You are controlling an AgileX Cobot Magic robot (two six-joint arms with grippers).
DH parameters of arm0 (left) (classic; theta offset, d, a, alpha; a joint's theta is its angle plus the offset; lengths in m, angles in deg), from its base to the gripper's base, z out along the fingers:
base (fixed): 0 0 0 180
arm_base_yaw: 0 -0.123 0 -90
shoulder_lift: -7.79 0 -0.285 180
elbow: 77.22 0 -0.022 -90
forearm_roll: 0 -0.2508 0 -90
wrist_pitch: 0 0 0.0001 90
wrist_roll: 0 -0.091 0 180
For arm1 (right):
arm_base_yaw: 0 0.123 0 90
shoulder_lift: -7.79 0 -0.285 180
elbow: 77.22 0 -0.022 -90
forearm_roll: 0 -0.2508 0 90
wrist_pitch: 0 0 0.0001 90
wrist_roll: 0 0.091 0 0
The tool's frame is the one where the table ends.
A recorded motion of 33 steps. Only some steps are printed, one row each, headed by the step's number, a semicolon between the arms.
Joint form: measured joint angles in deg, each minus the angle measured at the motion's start. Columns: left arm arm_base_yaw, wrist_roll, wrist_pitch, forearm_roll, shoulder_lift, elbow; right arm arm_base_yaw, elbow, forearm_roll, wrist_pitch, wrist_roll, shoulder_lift.
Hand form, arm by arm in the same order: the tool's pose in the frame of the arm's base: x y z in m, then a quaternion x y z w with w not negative. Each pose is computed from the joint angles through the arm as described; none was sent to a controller.
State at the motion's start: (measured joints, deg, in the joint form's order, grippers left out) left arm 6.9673 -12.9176 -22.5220 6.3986 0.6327 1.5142; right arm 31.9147 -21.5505 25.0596 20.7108 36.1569 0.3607
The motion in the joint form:
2: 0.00 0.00 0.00 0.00 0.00 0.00; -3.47 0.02 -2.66 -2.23 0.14 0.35
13: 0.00 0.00 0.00 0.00 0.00 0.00; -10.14 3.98 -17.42 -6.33 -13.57 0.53
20: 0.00 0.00 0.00 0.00 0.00 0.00; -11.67 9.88 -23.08 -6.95 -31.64 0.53
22: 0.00 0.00 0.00 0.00 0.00 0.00; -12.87 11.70 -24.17 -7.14 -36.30 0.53
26: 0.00 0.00 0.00 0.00 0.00 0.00; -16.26 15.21 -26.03 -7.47 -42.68 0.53
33: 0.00 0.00 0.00 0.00 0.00 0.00; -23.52 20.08 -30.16 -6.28 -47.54 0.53
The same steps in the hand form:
2: 0.0512 -0.0102 0.1698 0.11096 0.80277 -0.01712 0.58563; 0.0220 -0.0006 0.3081 -0.02931 0.64222 0.24667 0.72516
13: 0.0512 -0.0102 0.1698 0.11096 0.80277 -0.01712 0.58563; 0.0273 0.0077 0.2917 -0.02470 0.64773 0.23118 0.72553
20: 0.0512 -0.0102 0.1698 0.11096 0.80277 -0.01712 0.58563; 0.0381 0.0133 0.2598 -0.10187 0.67565 0.14181 0.71625
22: 0.0512 -0.0102 0.1698 0.11096 0.80277 -0.01712 0.58563; 0.0412 0.0139 0.2497 -0.11947 0.68327 0.11166 0.71161
26: 0.0512 -0.0102 0.1698 0.11096 0.80277 -0.01712 0.58563; 0.0466 0.0134 0.2301 -0.13276 0.70090 0.06292 0.69797
33: 0.0512 -0.0102 0.1698 0.11096 0.80277 -0.01712 0.58563; 0.0524 0.0098 0.1999 -0.10400 0.74184 0.01958 0.66218

